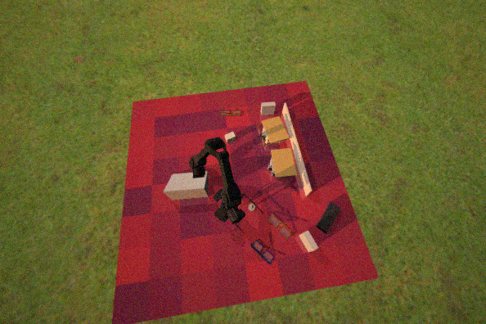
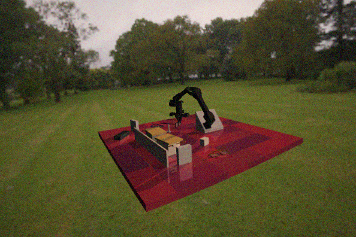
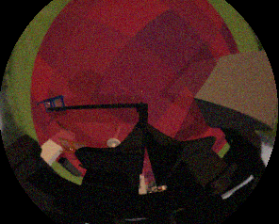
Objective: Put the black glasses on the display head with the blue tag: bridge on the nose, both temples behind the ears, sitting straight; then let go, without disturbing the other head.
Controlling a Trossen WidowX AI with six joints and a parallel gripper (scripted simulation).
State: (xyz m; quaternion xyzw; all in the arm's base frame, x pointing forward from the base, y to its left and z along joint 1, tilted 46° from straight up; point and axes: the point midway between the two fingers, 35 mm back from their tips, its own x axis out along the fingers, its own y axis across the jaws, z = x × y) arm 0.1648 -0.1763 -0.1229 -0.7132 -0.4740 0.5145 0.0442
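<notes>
Now: the small peg 12 cm ahead of my gripper tip, 4 cm below it and 1 cm to the left of it. The rest, counted from my gripper tip: black case (54 cm ahead, 9 cm to the right, 4 cm below); then display head (31 cm ahead, 22 cm to the left); then small cube (46 cm to the left, 4 cm ahead, 3 cm below).
</notes>
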